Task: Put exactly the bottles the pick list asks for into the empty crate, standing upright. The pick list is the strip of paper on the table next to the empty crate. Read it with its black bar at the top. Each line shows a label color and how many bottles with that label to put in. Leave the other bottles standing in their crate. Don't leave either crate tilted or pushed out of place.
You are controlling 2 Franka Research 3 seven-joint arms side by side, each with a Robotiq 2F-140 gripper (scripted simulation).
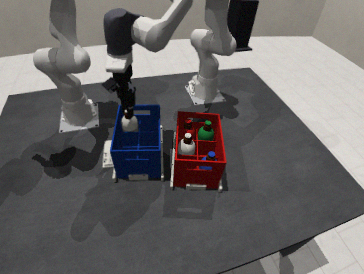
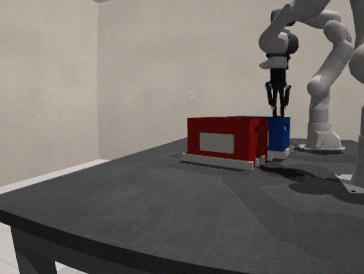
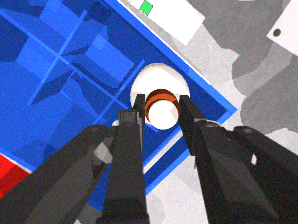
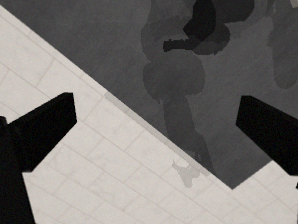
Path:
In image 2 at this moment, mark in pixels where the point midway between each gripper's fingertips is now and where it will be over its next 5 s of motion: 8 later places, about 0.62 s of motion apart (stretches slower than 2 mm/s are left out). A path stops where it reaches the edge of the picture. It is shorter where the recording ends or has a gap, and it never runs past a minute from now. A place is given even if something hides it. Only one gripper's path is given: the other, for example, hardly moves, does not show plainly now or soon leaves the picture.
My left gripper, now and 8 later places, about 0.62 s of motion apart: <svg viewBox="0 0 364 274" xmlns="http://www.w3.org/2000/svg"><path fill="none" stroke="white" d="M278 120L278 121L278 123L277 123L277 123L277 114L277 106L266 106L253 106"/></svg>

